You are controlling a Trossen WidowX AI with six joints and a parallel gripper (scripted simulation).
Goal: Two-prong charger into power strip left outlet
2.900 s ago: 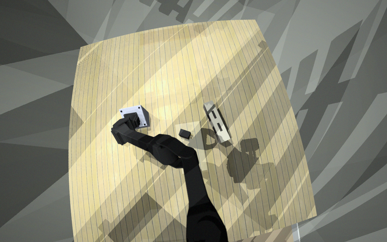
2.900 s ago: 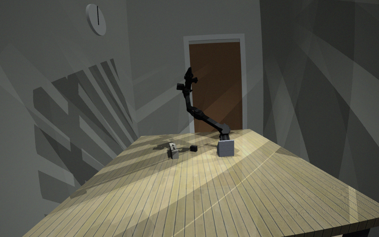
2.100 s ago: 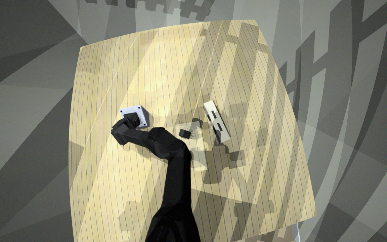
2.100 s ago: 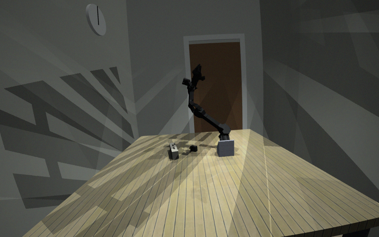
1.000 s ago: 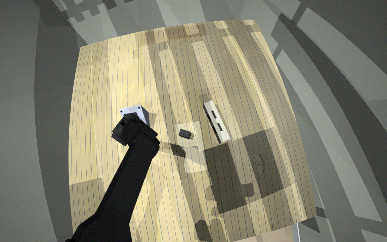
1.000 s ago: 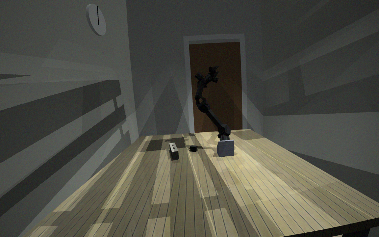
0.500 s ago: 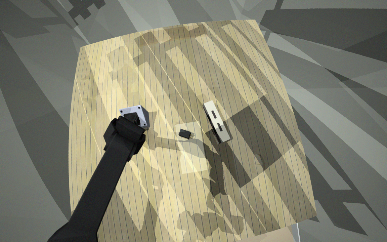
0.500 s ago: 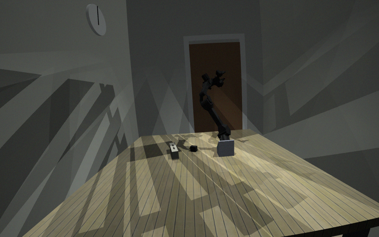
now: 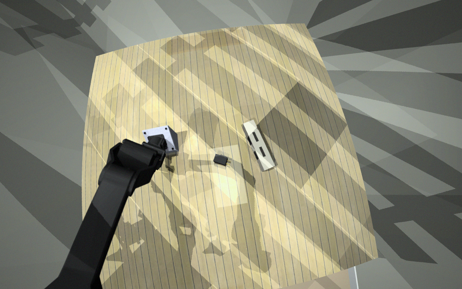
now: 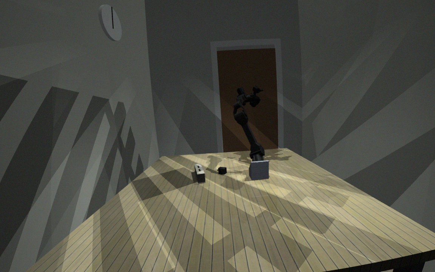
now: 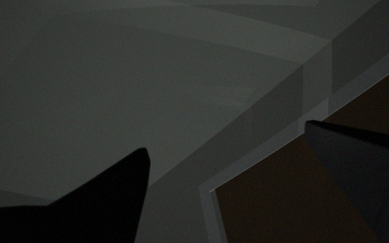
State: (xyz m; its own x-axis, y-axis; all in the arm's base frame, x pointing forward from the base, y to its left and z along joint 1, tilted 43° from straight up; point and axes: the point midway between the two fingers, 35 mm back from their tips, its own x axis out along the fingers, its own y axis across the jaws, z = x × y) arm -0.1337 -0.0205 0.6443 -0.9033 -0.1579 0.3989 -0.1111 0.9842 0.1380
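The two-prong charger is 40 cm ahead of my gripper tip, 37 cm to the left of it and 52 cm below it.
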